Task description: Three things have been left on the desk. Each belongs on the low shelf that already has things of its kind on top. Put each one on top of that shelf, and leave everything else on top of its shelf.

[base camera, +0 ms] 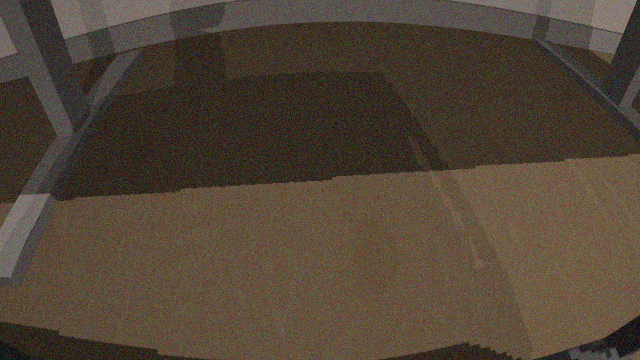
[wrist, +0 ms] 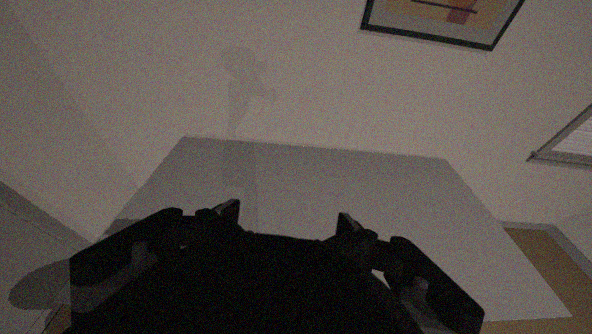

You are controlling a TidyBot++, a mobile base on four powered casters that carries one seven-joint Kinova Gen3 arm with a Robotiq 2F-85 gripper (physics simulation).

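Frame: origin at the arm's base, x ahead, y left, z up, level; centimetres.
Seen in the pictures: gripper, between the fingertips: [wrist: 288,217].
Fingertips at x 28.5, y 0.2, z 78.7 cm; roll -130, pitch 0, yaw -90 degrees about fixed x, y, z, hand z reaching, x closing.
A point is followed by its place in that frame.
The desk [wrist: 400,200] @[z 32.3, x 71.2, y -47.5 cm] spreads out light grey beyond my gripper in the wrist view, its far edge against the wall. My gripper [wrist: 288,217] @[z 78.7, x 28.5, y 0.2 cm] is open, its dark fingers wide apart with nothing between them, in front of the desk top. The gripper and its body hide the near part of the desk. None of the things left on the desk shows in the wrist view, and neither low shelf shows in these frames. In the base camera view, the desk's grey feet [base camera: 25,225] stand at the left and right.
The base camera looks under the desk at the wooden floor [base camera: 250,260] @[z -39.7, x 33.1, y 6.9 cm], with the desk's shadow across it. A grey baseboard [base camera: 350,11] @[z -36.4, x 106.5, y -11.2 cm] runs along the wall behind. A framed picture [wrist: 425,35] @[z 88.3, x 106.7, y -43.1 cm] hangs above the desk, and a window frame [wrist: 560,159] @[z 42.5, x 108.9, y -158.8 cm] shows at the right.
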